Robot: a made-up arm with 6 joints.
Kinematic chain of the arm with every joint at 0, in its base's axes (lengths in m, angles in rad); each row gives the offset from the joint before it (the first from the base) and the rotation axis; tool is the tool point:
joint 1: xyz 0 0 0.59 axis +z
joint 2: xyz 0.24 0 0 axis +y
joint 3: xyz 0 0 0.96 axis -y
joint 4: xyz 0 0 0.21 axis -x
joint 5: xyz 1.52 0 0 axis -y
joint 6: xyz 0.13 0 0 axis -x
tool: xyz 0 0 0
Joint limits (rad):
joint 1: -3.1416..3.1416
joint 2: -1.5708..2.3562
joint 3: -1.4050..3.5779
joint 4: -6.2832..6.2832
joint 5: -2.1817..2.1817
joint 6: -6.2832..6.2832
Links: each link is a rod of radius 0.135 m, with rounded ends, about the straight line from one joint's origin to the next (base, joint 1, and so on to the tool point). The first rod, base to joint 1, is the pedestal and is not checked.
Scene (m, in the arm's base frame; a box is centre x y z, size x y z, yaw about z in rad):
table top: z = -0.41
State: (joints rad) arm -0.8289 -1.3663 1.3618 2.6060 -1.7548 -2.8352
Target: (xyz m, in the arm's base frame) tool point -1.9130 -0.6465 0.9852
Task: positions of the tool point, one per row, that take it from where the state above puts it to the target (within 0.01 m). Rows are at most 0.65 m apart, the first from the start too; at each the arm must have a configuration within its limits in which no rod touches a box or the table.
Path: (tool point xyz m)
1: -1.8977 1.0820 1.0707
2: -2.0889 0.5044 1.0453
3: -2.0915 -0.0929 1.0169
4: -1.9130 -0.6465 0.9851

